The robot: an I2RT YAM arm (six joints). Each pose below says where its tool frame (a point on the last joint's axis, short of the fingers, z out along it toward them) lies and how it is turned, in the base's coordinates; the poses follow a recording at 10 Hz.
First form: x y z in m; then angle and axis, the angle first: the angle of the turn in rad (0 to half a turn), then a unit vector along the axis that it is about.
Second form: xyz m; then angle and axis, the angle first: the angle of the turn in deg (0 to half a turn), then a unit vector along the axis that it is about. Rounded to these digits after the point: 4 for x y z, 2 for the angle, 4 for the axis.
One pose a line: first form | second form
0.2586 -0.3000 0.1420 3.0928 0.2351 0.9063 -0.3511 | 0.2586 -0.3000 0.1420 177.20 0.2351 0.9063 -0.3511
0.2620 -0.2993 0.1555 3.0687 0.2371 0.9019 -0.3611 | 0.2620 -0.2993 0.1555 175.82 0.2371 0.9019 -0.3611
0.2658 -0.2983 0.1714 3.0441 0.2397 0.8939 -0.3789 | 0.2658 -0.2983 0.1714 174.41 0.2397 0.8939 -0.3789
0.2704 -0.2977 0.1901 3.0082 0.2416 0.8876 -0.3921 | 0.2704 -0.2977 0.1901 172.36 0.2416 0.8876 -0.3921
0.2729 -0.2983 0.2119 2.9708 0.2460 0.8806 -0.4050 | 0.2729 -0.2983 0.2119 170.21 0.2460 0.8806 -0.4050
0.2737 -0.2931 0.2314 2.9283 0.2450 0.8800 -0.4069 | 0.2737 -0.2931 0.2314 167.78 0.2450 0.8800 -0.4069
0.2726 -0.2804 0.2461 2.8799 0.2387 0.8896 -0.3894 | 0.2726 -0.2804 0.2461 165.01 0.2387 0.8896 -0.3894
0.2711 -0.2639 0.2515 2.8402 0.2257 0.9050 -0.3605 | 0.2711 -0.2639 0.2515 162.73 0.2257 0.9050 -0.3605
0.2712 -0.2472 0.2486 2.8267 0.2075 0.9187 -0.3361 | 0.2712 -0.2472 0.2486 161.96 0.2075 0.9187 -0.3361
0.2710 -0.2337 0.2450 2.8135 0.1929 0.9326 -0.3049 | 0.2710 -0.2337 0.2450 161.20 0.1929 0.9326 -0.3049
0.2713 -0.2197 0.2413 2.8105 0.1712 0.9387 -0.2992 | 0.2713 -0.2197 0.2413 161.03 0.1712 0.9387 -0.2992
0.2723 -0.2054 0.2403 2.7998 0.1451 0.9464 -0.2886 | 0.2723 -0.2054 0.2403 160.42 0.1451 0.9464 -0.2886
